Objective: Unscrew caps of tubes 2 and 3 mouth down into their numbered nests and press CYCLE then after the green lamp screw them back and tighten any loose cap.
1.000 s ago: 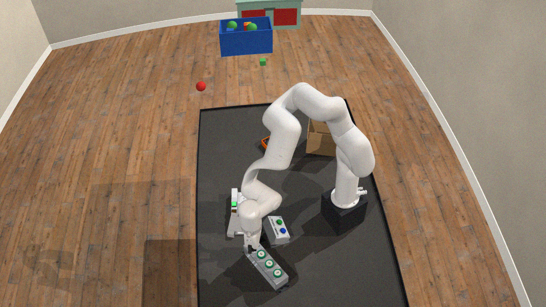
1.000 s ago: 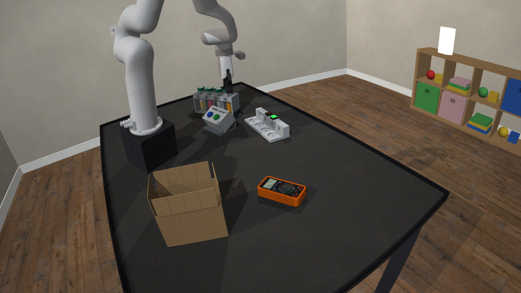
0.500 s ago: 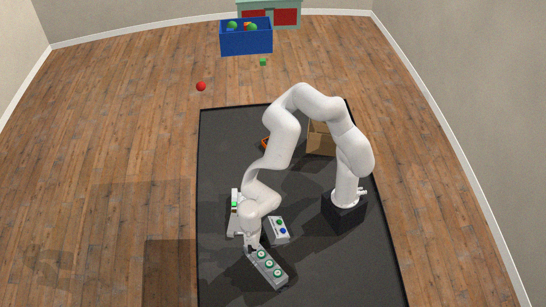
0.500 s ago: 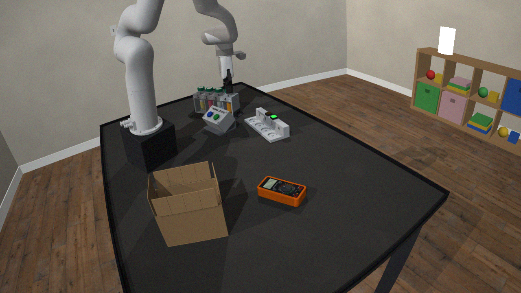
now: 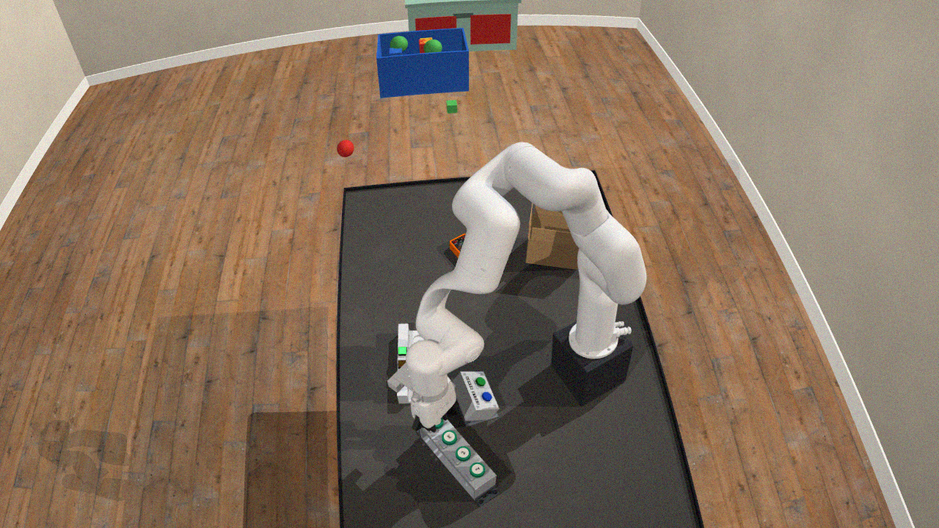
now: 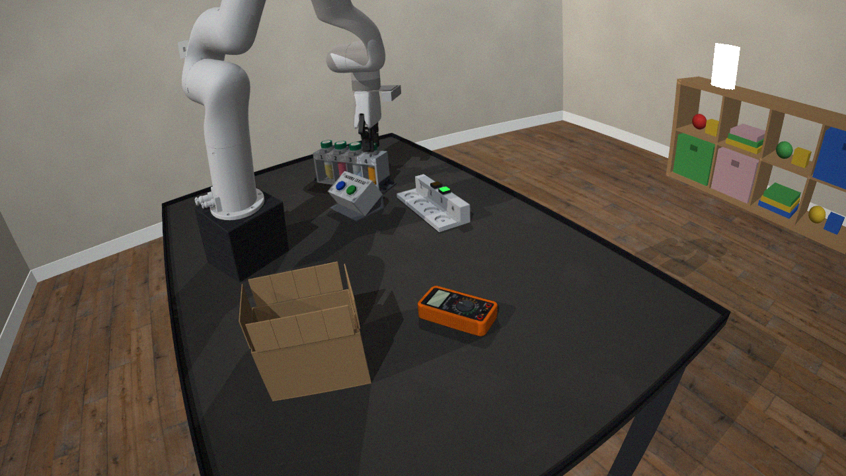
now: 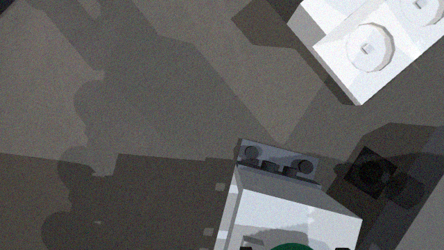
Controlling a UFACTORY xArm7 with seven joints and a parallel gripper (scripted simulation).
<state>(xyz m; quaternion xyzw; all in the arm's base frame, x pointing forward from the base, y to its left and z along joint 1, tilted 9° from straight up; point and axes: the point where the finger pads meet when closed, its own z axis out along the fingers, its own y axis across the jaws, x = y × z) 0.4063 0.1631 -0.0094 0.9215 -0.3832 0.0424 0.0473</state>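
Right now the cap is 1 cm below my hand. Round my hand: blue key (13 cm behind, 8 cm to the right, 6 cm below); then green key (12 cm to the right, 12 cm behind, 6 cm below); then key housing (11 cm behind, 10 cm to the right, 8 cm below).
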